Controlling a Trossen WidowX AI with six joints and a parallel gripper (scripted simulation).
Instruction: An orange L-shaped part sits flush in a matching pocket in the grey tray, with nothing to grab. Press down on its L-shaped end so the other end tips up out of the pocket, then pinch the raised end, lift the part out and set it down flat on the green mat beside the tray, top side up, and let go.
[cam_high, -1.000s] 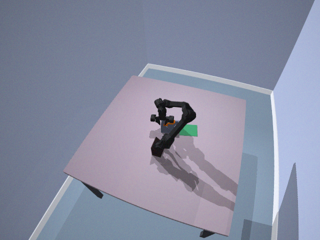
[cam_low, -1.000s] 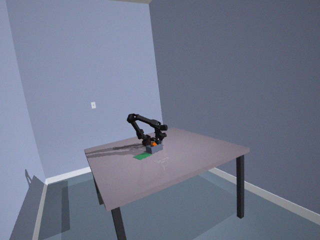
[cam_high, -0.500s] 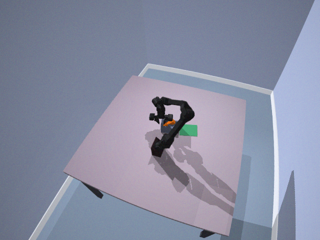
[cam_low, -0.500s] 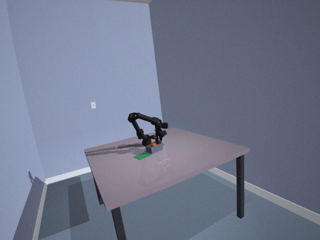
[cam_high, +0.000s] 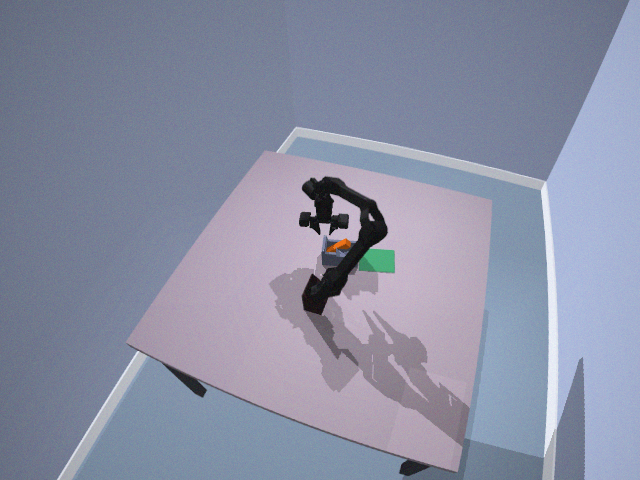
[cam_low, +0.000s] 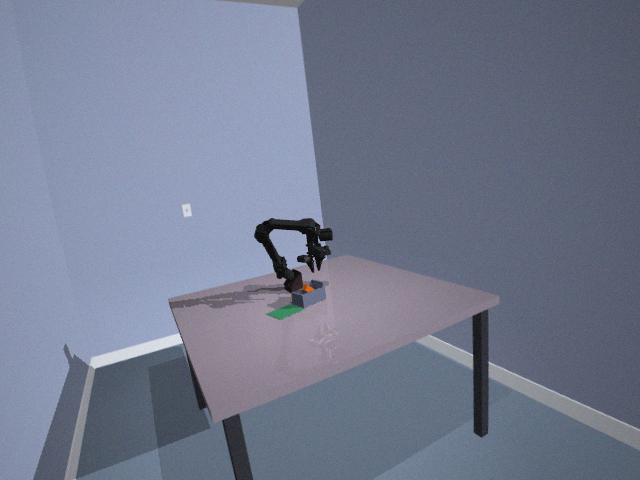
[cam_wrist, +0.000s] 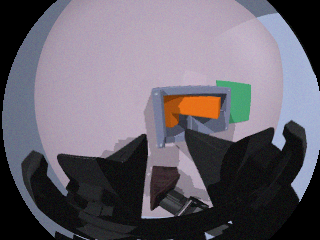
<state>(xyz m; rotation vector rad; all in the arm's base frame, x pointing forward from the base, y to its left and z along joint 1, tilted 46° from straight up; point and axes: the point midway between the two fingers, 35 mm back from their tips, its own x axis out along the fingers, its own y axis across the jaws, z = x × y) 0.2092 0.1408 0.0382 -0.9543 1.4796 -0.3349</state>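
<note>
My gripper tip is 100 mm above the orange L-shaped part, 40 mm to the left of it and 10 mm short of it. The rest, counted from my gripper tip: green mat (210 mm to the right, 160 mm below, 70 mm ahead).
</note>
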